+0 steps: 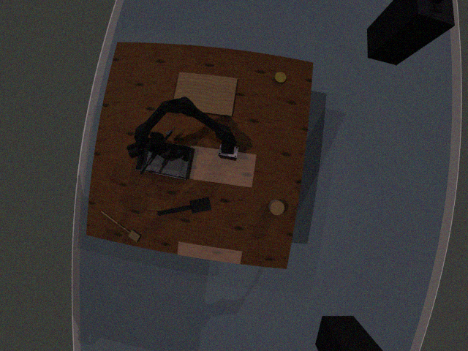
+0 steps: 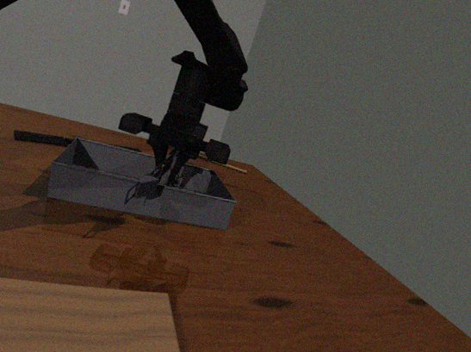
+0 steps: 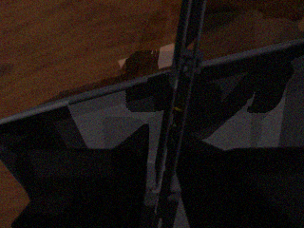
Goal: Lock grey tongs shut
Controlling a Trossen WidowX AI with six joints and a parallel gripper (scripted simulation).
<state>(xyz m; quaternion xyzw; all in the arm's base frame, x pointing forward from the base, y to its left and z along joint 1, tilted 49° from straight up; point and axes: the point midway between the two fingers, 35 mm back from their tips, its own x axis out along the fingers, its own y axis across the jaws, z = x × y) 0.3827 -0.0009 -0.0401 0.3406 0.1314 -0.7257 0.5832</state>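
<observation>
The grey roasting tin is 20 mm behind my gripper tip, 50 mm to the left of it and 20 mm below it. Round my gripper tip: black spatula (180 mm behind, 320 mm to the left, 50 mm below); then light wooden board (200 mm behind, 360 mm to the right, 40 mm below); then small yellow cylinder (640 mm behind, 520 mm to the right, 40 mm below).
</observation>
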